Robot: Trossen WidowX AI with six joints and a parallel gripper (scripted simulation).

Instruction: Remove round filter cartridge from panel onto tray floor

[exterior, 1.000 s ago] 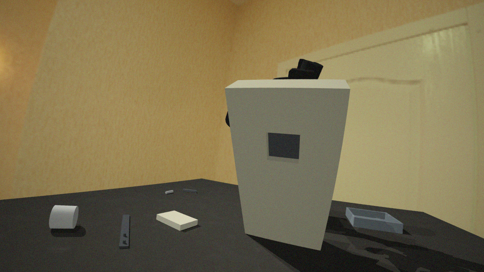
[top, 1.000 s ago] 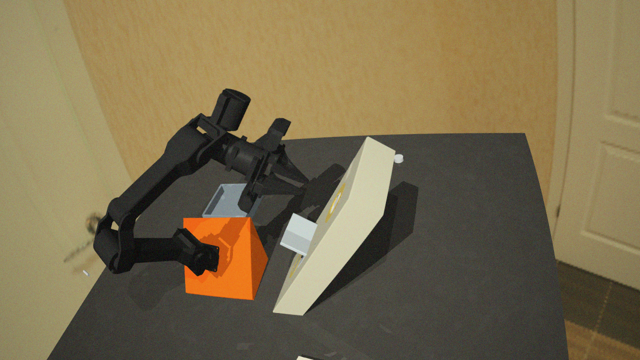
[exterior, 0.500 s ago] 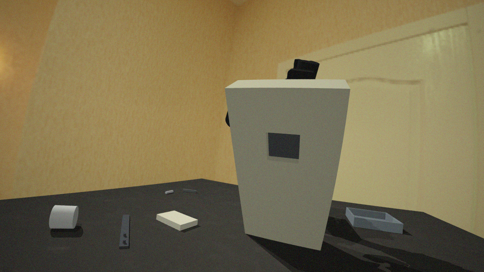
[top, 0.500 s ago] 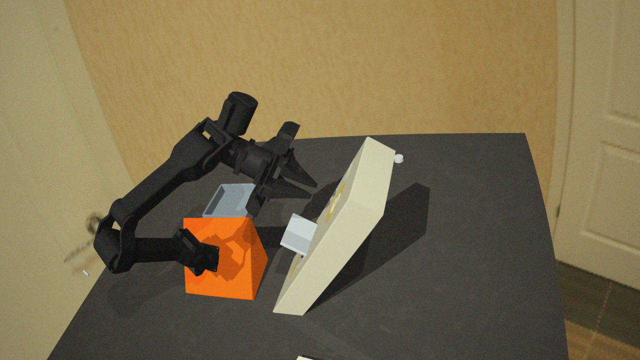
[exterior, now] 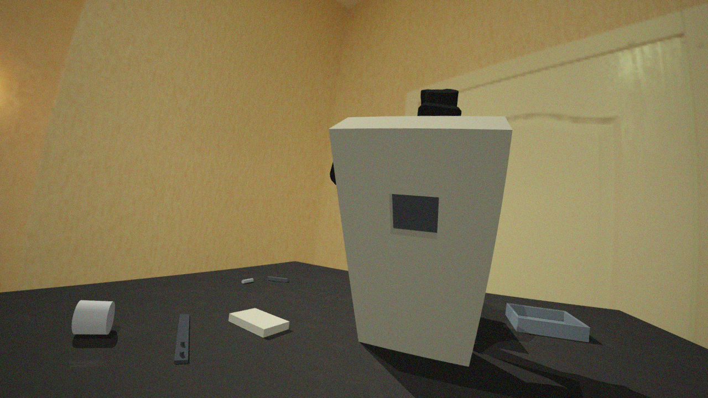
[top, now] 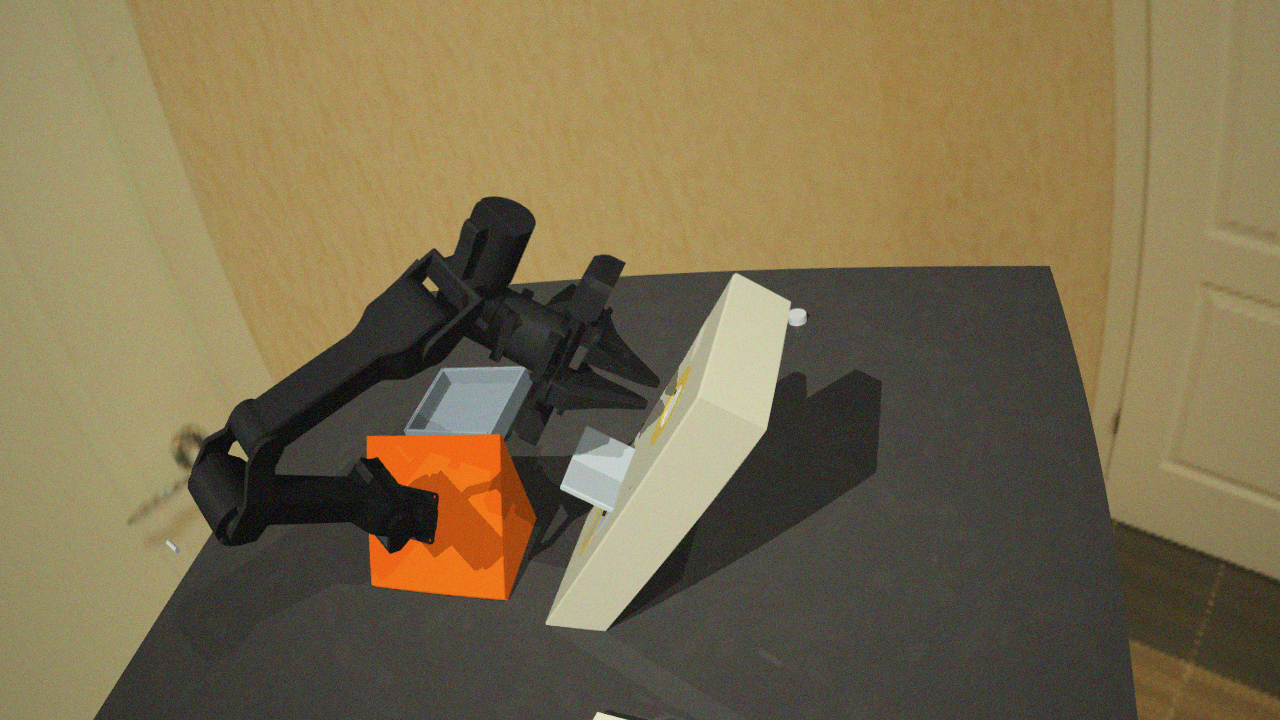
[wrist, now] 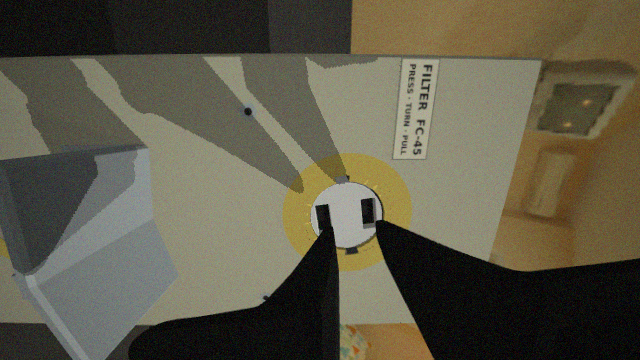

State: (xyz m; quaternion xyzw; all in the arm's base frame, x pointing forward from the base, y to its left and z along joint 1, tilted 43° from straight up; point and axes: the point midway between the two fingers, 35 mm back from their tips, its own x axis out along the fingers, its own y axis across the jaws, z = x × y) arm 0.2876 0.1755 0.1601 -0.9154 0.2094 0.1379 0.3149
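The white round filter cartridge is 3 cm ahead of my gripper tip and 2 cm below it. Also, from my gripper tip: cream service panel: 10 cm below, 2 cm behind; then grey tray: 42 cm behind, 26 cm to the left, 25 cm below.
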